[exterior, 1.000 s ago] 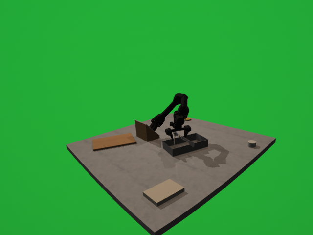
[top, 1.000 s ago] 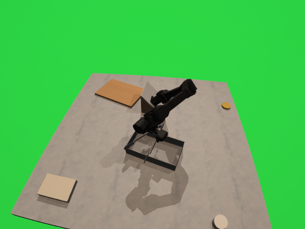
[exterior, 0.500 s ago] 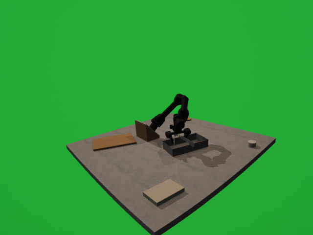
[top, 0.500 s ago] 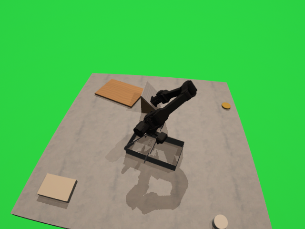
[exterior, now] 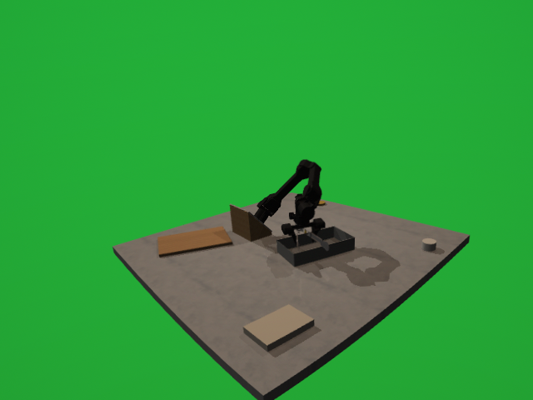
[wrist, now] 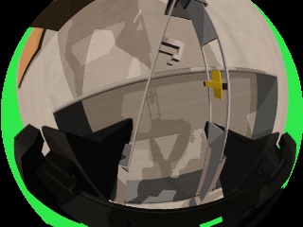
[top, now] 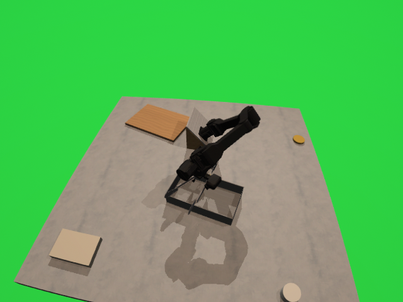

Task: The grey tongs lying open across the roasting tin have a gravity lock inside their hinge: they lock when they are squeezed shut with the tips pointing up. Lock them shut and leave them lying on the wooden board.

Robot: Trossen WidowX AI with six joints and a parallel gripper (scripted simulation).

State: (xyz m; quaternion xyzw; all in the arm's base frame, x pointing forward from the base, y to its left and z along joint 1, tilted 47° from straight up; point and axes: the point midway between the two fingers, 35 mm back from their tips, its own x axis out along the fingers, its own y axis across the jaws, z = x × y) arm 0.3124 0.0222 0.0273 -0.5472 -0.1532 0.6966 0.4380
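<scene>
Now: the grey roasting tin 50 mm ahead of my gripper tip and 30 mm to the left of it. From my gripper tip the other things lie so: flat block 390 mm ahead, 440 mm to the right, 20 mm below; pale round puck 410 mm ahead, 390 mm to the left, 10 mm below; wooden board 460 mm behind, 340 mm to the right, 20 mm below.
</scene>
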